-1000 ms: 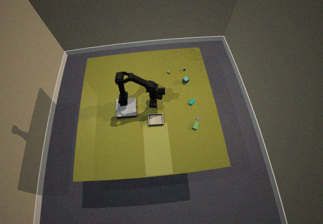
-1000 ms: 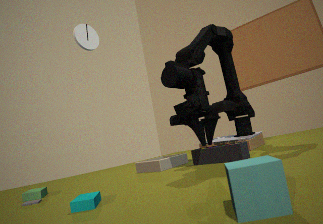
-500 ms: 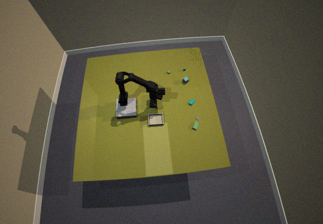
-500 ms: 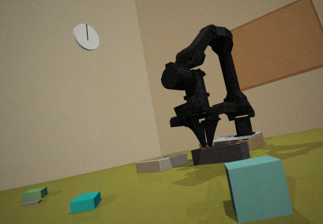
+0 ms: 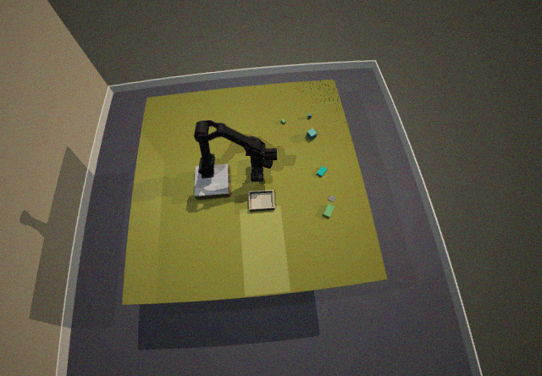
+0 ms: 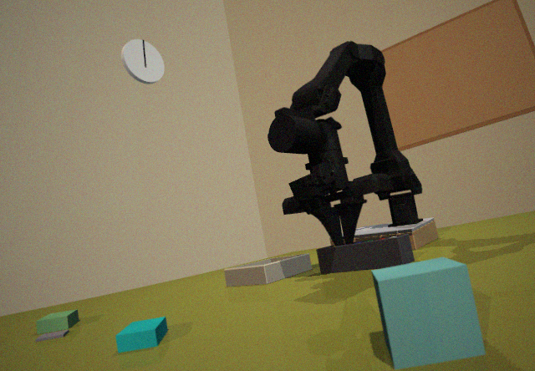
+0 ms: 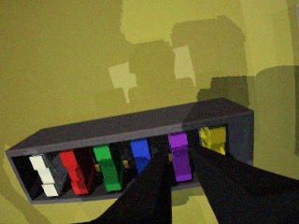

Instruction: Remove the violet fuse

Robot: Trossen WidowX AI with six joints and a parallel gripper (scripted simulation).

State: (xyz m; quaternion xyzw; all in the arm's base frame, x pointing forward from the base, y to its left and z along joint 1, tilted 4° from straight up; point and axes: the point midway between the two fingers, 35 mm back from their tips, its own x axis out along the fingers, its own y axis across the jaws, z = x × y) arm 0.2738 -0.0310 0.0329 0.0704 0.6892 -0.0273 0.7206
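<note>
My gripper tip is now 1 cm above the violet fuse. Round my gripper tip: grey tray (16 cm to the right, 3 cm below).
</note>
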